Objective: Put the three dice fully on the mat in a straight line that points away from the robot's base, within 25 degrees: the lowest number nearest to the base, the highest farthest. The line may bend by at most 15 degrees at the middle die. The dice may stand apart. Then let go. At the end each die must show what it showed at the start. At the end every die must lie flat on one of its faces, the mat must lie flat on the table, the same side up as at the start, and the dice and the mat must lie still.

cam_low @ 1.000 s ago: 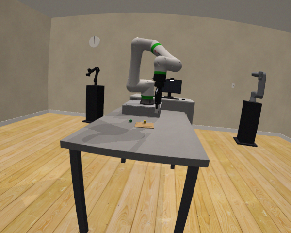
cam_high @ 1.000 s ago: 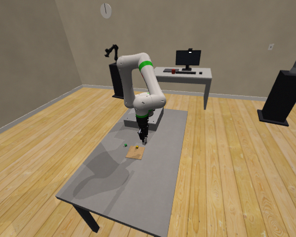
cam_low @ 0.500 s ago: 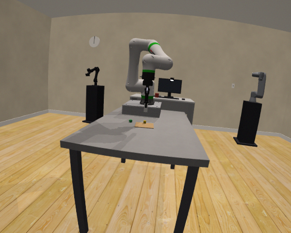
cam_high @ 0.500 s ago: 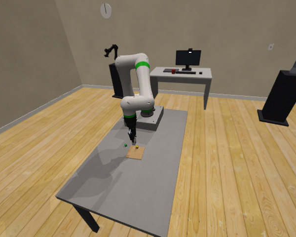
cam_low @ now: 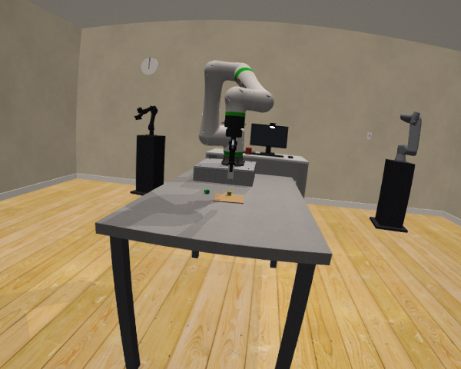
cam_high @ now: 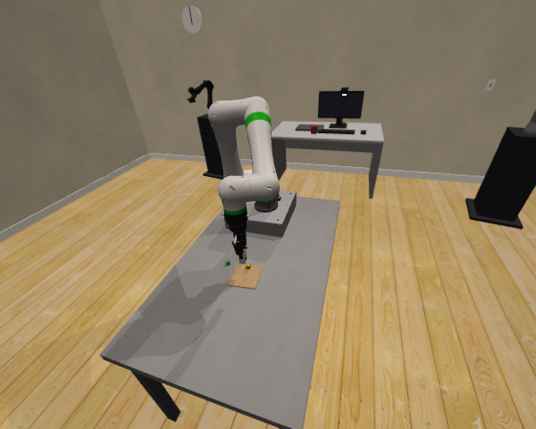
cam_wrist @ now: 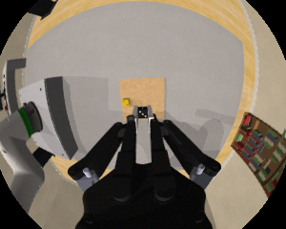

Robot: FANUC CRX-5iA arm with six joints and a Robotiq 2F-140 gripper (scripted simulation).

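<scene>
My gripper is now 130 mm above the tan mat. Round my hand: green die (130 mm to the right, 120 mm below, 30 mm behind); black die (20 mm below); yellow die (120 mm below, 50 mm behind, 10 mm to the right).
</scene>
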